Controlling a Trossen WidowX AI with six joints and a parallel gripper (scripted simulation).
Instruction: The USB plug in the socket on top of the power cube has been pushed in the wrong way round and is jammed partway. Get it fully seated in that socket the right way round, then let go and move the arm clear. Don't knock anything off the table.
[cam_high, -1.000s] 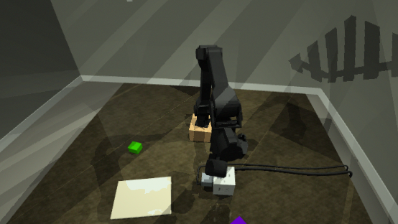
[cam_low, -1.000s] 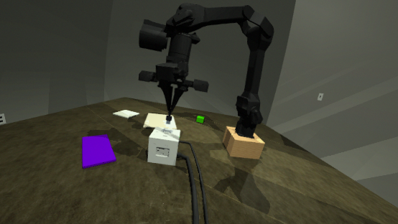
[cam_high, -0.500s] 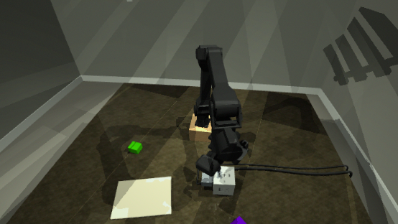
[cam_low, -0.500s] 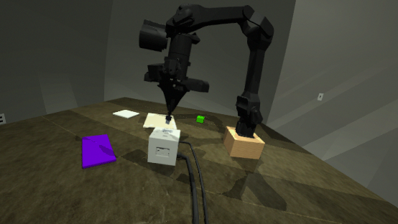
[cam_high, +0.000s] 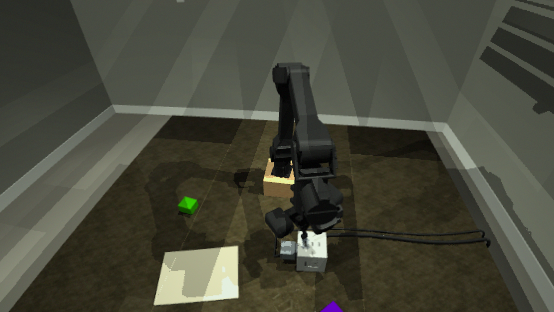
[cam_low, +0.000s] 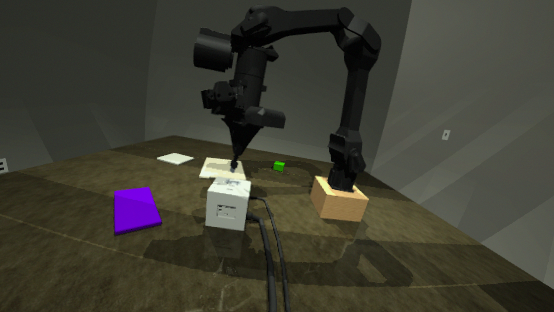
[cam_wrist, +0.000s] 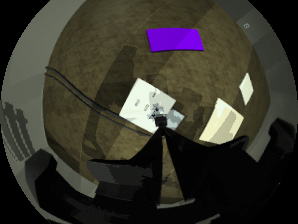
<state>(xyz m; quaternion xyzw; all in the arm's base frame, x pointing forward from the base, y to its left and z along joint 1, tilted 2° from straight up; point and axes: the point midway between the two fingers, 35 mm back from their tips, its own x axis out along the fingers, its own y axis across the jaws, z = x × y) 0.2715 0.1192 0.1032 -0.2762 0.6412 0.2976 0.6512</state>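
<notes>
Right now the dark USB plug is 2 cm below my gripper tip. From my gripper tip the other things lie so: purple flat block 18 cm ahead, 13 cm below, 8 cm to the left; cream sheet 26 cm to the right, 13 cm below, 12 cm ahead; small green cube 40 cm to the right, 12 cm below, 8 cm behind.
</notes>
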